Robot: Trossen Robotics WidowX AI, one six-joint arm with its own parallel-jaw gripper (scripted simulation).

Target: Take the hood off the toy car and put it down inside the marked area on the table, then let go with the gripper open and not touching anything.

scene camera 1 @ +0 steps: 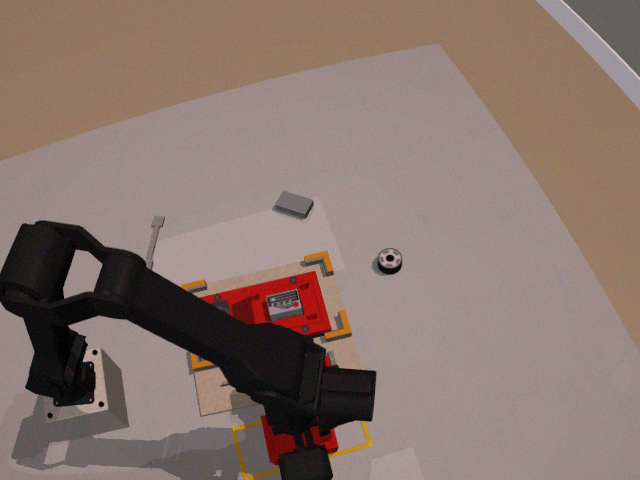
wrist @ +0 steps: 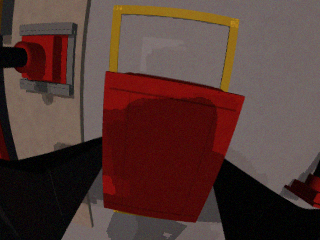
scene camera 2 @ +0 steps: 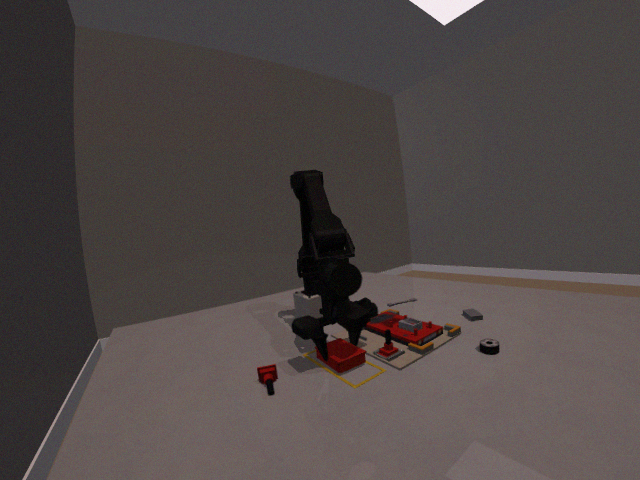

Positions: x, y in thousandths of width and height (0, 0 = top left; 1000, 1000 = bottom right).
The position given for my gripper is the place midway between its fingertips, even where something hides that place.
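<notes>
There's a red hood (scene camera 2: 535, 743) here, and the wrist view shows the red hood (wrist: 514, 585) as well. It's held by my gripper (scene camera 1: 470, 905). You'd also see my gripper (wrist: 505, 640) in the wrist view, and scene camera 2 has my gripper (scene camera 2: 532, 739) too.
</notes>
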